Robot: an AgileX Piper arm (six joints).
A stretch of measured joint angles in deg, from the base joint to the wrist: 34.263 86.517 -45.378 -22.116 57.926 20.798; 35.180 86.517 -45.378 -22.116 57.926 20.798; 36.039 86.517 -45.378 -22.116 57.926 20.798; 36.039 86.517 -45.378 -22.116 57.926 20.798; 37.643 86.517 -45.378 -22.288 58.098 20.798; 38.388 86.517 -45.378 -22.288 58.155 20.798; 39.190 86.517 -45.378 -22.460 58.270 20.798; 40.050 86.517 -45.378 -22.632 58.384 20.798; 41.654 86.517 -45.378 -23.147 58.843 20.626; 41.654 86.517 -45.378 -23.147 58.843 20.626; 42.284 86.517 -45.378 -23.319 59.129 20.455; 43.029 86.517 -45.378 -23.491 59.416 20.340; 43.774 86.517 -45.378 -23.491 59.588 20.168; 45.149 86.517 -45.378 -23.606 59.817 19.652; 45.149 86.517 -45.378 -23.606 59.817 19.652; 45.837 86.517 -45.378 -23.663 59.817 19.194; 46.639 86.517 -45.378 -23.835 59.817 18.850; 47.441 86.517 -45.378 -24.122 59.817 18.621; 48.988 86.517 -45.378 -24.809 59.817 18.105; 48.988 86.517 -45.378 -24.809 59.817 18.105; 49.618 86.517 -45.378 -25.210 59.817 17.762; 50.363 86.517 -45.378 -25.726 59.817 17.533
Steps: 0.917 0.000 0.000 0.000 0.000 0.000; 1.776 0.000 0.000 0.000 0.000 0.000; 1.776 0.000 0.000 0.000 0.000 0.000; 3.380 0.000 0.000 -0.172 0.172 0.000; 4.125 0.000 0.000 -0.172 0.229 0.000; 4.927 0.000 0.000 -0.344 0.344 0.000; 5.787 0.000 0.000 -0.516 0.458 0.000; 7.391 0.000 0.000 -1.031 0.917 -0.172; 7.391 0.000 0.000 -1.031 0.917 -0.172; 8.021 0.000 0.000 -1.203 1.203 -0.343; 8.766 0.000 0.000 -1.375 1.490 -0.458; 9.511 0.000 0.000 -1.375 1.662 -0.630; 10.886 0.000 0.000 -1.490 1.891 -1.146; 10.886 0.000 0.000 -1.490 1.891 -1.146; 11.574 0.000 0.000 -1.547 1.891 -1.604; 12.376 0.000 0.000 -1.719 1.891 -1.948; 13.178 0.000 0.000 -2.006 1.891 -2.177; 14.725 0.000 0.000 -2.693 1.891 -2.693; 14.725 0.000 0.000 -2.693 1.891 -2.693; 15.355 0.000 0.000 -3.094 1.891 -3.036; 16.100 0.000 0.000 -3.610 1.891 -3.265
